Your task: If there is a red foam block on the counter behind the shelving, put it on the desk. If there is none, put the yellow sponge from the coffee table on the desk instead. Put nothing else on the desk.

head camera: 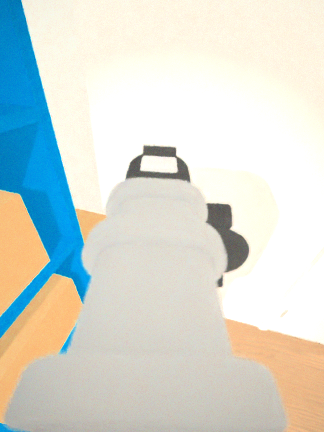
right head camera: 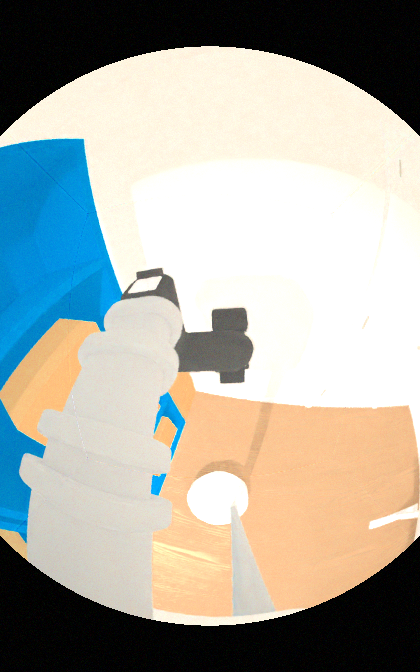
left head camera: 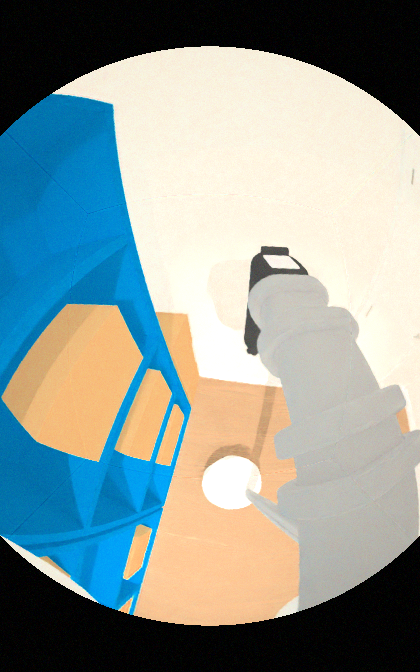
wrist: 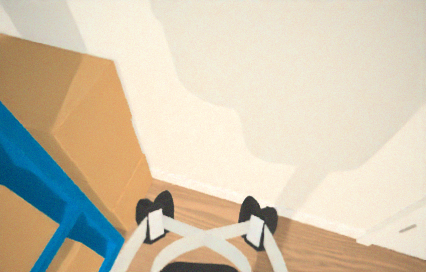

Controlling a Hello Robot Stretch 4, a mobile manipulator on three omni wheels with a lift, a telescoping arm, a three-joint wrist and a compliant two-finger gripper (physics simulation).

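Frame: origin at the robot's base, x ahead, y left, z up, level; centimetres.
Seen in the pictures: gripper, fingertip midpoint: [wrist: 207, 209].
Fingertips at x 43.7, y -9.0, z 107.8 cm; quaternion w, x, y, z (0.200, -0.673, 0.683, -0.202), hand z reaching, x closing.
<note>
A point is followed by its place in that frame.
My gripper [wrist: 207, 209] {x 43.7, y -9.0, z 107.8 cm} is open and empty in the wrist view, its two dark fingertips wide apart above the wood floor near the wall. In the head views the arm and wrist hide the fingers. The blue shelving [head camera: 30, 75] {x 64.3, y 30.4, z 148.4 cm} [left head camera: 75, 200] [right head camera: 50, 200] [wrist: 30, 150] {x 64.9, y 30.2, z 80.8 cm} stands on the left. Behind its far end a tan, box-like piece [left head camera: 176, 330] [right head camera: 185, 397] [wrist: 95, 115] {x 84.4, y 25.5, z 69.7 cm} stands against the wall; I cannot tell if it is the counter. No red foam block, yellow sponge, coffee table or desk shows.
The pale wall [head camera: 200, 30] {x 93.1, y -11.2, z 161.2 cm} [left head camera: 250, 125] [right head camera: 250, 110] [wrist: 300, 100] {x 87.4, y -33.5, z 77.5 cm} rises ahead and to the right. The wood floor [left head camera: 215, 560] [right head camera: 325, 465] lies between shelving and wall. A round white thing [left head camera: 227, 482] [right head camera: 212, 497] is low down near the shelving.
</note>
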